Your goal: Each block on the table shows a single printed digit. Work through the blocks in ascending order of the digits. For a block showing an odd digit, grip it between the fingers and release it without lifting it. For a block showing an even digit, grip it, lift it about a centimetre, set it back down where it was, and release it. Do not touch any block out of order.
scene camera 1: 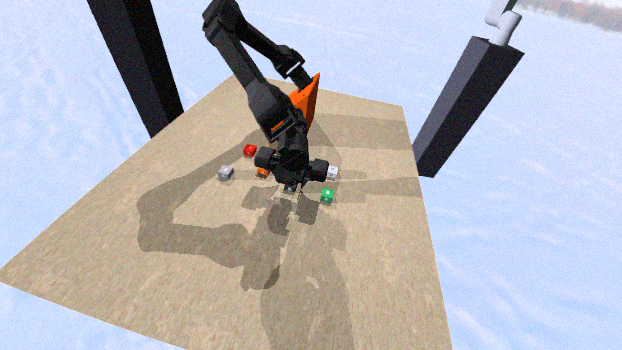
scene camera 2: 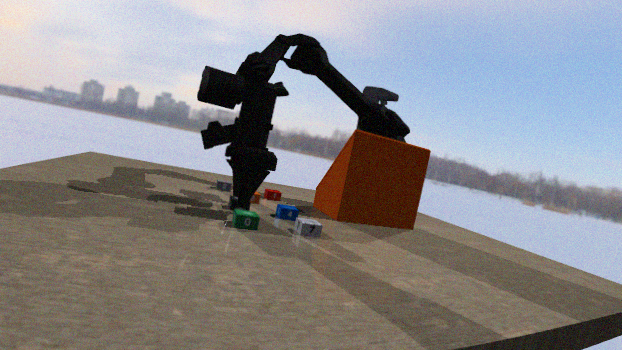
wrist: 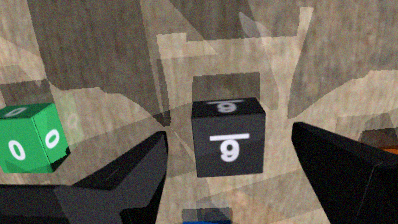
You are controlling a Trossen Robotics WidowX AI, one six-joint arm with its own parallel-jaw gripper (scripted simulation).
Note:
My gripper (scene camera 2: 238, 203) is open and holds nothing.
My gripper also shows in scene camera 1 (scene camera 1: 290, 184) and in the wrist view (wrist: 230, 135).

